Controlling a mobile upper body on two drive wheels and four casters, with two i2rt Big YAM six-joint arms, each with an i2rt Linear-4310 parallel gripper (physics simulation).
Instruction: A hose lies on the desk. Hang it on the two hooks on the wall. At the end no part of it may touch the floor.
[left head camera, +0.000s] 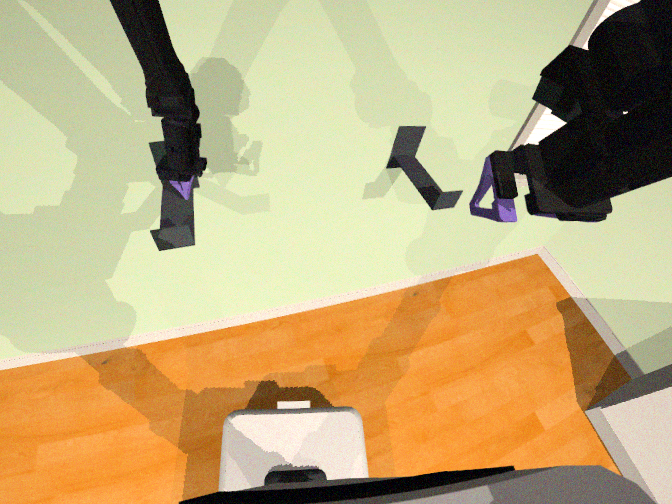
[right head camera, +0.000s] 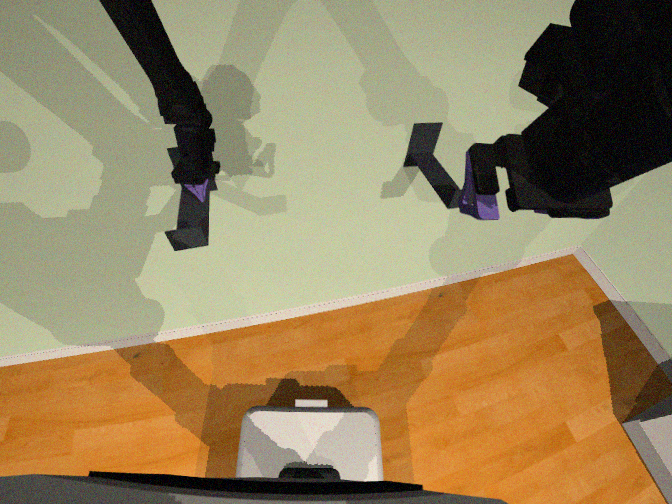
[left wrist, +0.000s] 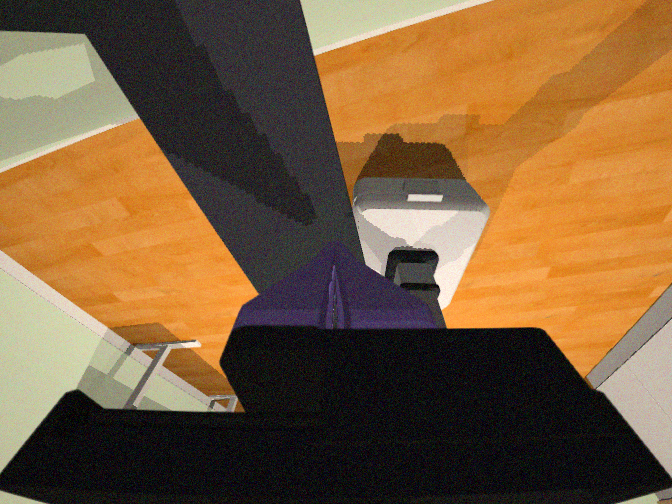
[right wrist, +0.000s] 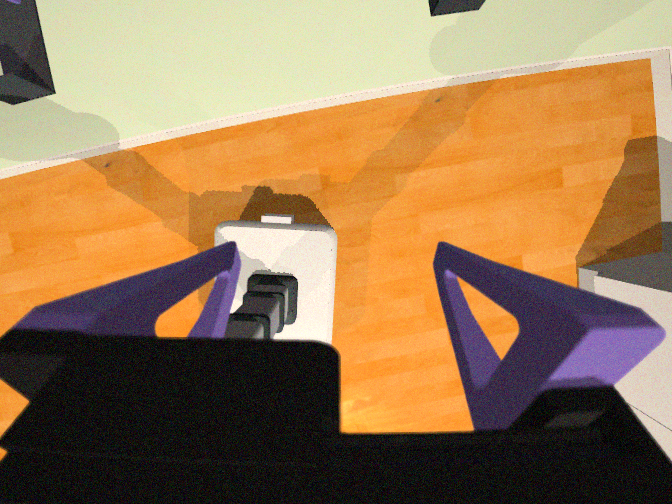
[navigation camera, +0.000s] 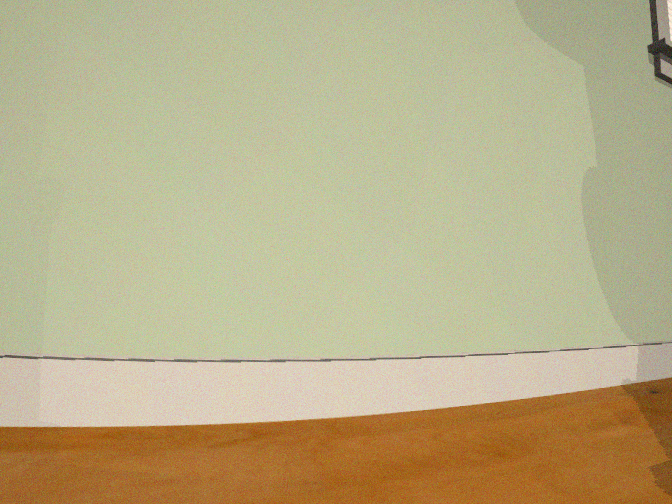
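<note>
Two dark hooks stick out of the green wall: the left hook (left head camera: 176, 217) and the right hook (left head camera: 420, 170). My left gripper (left head camera: 181, 187) is shut and empty, its purple tips right over the left hook's arm, which fills the left wrist view (left wrist: 244, 135). My right gripper (left head camera: 493, 198) is open and empty, just to the right of the right hook's tip; in the right head view (right head camera: 477, 198) it overlaps that hook (right head camera: 431, 162). The right wrist view shows its fingers (right wrist: 336, 282) spread wide over the floor. No hose is in any view.
The orange wood floor (left head camera: 352, 352) meets the wall at a white skirting (navigation camera: 325, 387). My white base (left head camera: 295, 444) stands below. A grey-white furniture edge (left head camera: 635, 417) is at the lower right. A window frame (navigation camera: 659, 43) sits at the far right.
</note>
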